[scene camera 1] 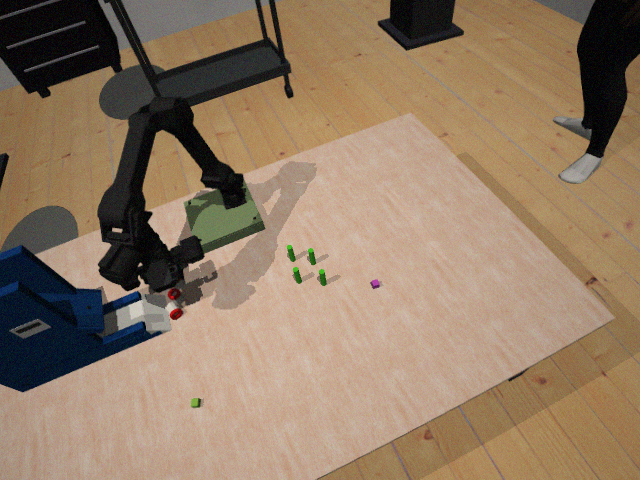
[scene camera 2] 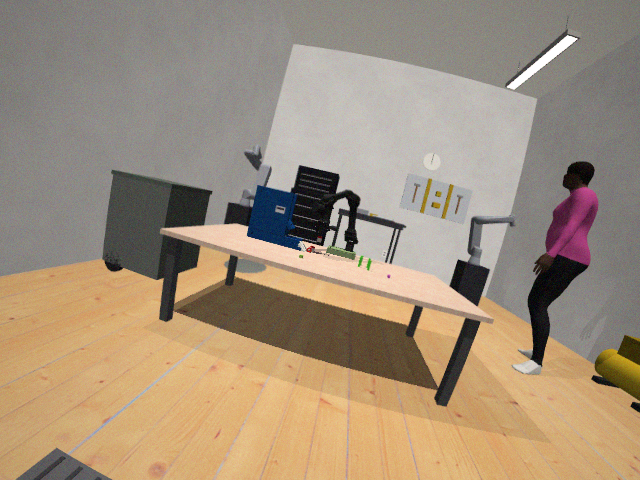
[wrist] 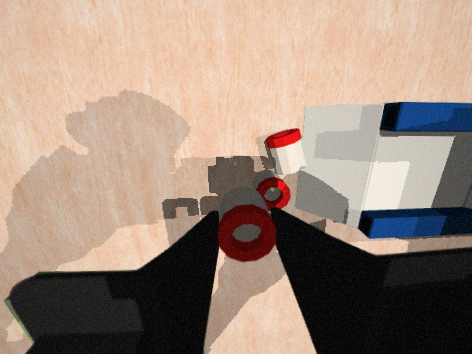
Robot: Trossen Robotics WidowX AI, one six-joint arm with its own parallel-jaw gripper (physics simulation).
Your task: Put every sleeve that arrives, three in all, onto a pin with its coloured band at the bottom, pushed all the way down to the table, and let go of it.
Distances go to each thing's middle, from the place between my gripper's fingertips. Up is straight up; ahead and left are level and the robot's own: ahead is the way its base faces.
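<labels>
You'll find the blue feeder (scene camera 1: pixel 55 323) 70 mm above my hand, and it's 30 mm ahead of it and 260 mm to the right of it too.
</labels>
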